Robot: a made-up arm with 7 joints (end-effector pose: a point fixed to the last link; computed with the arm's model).
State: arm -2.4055 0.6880 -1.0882 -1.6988 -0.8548 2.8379 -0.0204
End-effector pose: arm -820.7 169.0 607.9 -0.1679 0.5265 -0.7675 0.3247
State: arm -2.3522 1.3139 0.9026 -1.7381 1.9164 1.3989 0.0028
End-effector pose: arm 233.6 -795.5 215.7 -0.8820 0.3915 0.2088 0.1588
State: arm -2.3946 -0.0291 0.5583 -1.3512 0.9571 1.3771 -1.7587
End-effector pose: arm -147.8 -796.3 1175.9 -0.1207 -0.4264 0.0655 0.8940
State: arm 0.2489 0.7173 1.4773 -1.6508 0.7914 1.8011 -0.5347
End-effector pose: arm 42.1 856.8 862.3 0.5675 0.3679 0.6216 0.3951
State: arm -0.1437 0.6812 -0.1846 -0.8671 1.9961 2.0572 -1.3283
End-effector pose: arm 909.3 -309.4 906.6 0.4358 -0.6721 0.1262 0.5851
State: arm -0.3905 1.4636 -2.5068 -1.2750 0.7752 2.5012 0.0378
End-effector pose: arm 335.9 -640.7 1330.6 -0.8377 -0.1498 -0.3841 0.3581
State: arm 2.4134 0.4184 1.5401 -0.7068 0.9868 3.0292 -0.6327
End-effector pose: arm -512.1 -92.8 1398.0 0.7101 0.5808 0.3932 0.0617
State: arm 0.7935 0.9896 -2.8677 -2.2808 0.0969 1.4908 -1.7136
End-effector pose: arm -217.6 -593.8 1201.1 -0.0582 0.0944 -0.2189 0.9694
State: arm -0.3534 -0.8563 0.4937 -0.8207 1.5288 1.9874 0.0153
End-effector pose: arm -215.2 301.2 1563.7 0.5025 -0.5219 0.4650 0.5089
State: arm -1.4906 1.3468 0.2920 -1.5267 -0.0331 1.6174 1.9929
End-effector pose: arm 338.1 -545.2 -80.1 0.0636 -0.5818 0.8106 0.0185
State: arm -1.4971 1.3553 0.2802 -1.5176 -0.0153 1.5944 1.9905
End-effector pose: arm 324.5 -546.7 -85.9 0.0610 -0.5930 0.8024 0.0285
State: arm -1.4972 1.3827 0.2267 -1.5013 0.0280 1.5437 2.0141
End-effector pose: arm 277.7 -539.3 -110.7 0.0758 -0.6194 0.7785 0.0670
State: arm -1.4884 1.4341 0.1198 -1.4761 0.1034 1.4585 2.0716
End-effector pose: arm 187.6 -517.9 -152.0 0.1132 -0.6591 0.7304 0.1390
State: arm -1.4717 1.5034 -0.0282 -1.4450 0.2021 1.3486 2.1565
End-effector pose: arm 64.5 -484.4 -190.1 0.1682 -0.6967 0.6580 0.2311
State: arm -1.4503 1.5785 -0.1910 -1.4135 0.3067 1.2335 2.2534
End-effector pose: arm -67.3 -448.9 -207.0 0.2292 -0.7179 0.5730 0.3221
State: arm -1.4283 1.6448 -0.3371 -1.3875 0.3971 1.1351 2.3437
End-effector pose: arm -179.3 -423.3 -201.1 0.2834 -0.7202 0.4953 0.3946
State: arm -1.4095 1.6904 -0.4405 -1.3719 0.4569 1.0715 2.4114
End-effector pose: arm -253.4 -411.2 -186.1 0.3233 -0.7114 0.4416 0.4409
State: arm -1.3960 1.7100 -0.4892 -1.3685 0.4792 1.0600 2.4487
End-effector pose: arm -286.9 -409.4 -176.2 0.3469 -0.6977 0.4219 0.4635
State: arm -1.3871 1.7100 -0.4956 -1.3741 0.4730 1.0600 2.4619
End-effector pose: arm -290.4 -409.1 -174.2 0.3592 -0.6925 0.4180 0.4654
